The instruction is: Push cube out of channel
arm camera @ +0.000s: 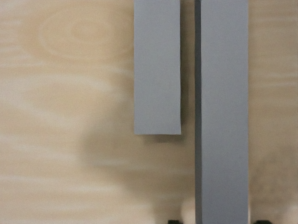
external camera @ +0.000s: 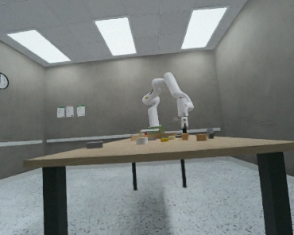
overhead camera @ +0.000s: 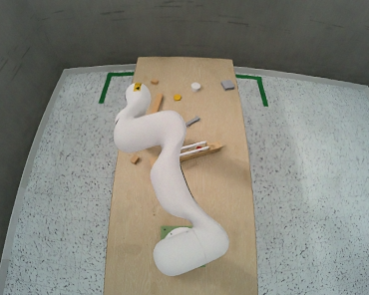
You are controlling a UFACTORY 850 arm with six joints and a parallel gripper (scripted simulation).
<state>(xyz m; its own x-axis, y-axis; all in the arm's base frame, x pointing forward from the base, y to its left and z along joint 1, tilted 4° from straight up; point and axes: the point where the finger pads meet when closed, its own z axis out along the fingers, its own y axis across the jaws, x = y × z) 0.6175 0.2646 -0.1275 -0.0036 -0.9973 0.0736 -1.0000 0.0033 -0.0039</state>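
My hand is 5 cm to the left of the long grey bar and 1 cm above it. Round my hand: cream ring 20 cm ahead, 13 cm to the right, 1 cm below; then small tan block 13 cm behind, 4 cm to the left, 1 cm below; then grey rod 3 cm ahead, 13 cm to the right, 1 cm below.
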